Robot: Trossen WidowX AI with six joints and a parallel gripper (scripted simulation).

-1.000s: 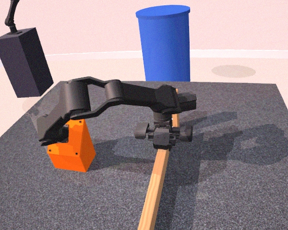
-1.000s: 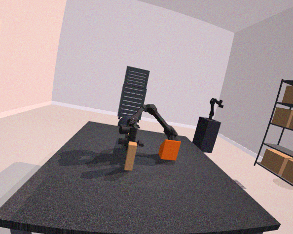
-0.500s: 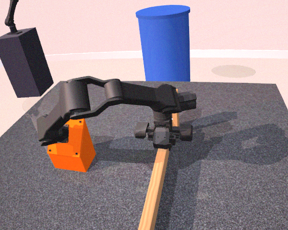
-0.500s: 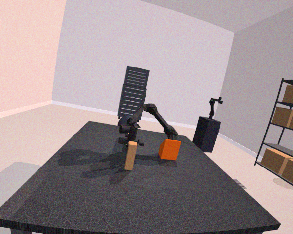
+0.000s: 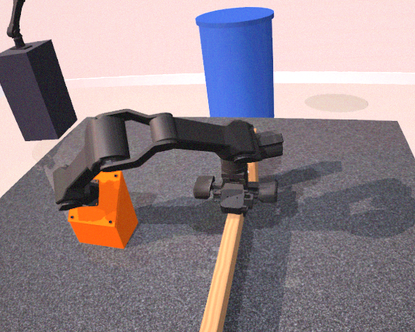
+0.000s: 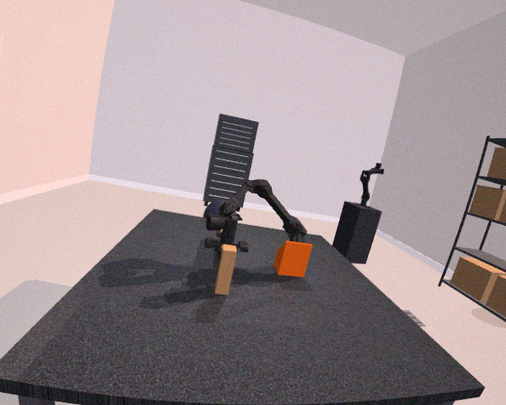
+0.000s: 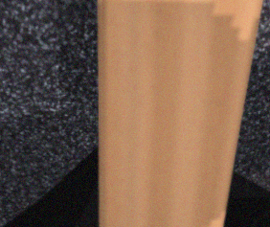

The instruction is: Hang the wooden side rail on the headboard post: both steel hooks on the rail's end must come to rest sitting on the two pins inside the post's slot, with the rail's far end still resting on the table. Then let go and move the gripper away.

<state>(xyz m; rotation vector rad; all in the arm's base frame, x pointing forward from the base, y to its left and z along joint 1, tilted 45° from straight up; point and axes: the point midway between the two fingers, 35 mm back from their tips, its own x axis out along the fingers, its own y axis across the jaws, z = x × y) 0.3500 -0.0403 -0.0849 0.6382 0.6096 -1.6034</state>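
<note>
Right now my gripper tip is 20 mm short of the wooden headboard post, 150 mm to the right of it and 50 mm below it.
</note>
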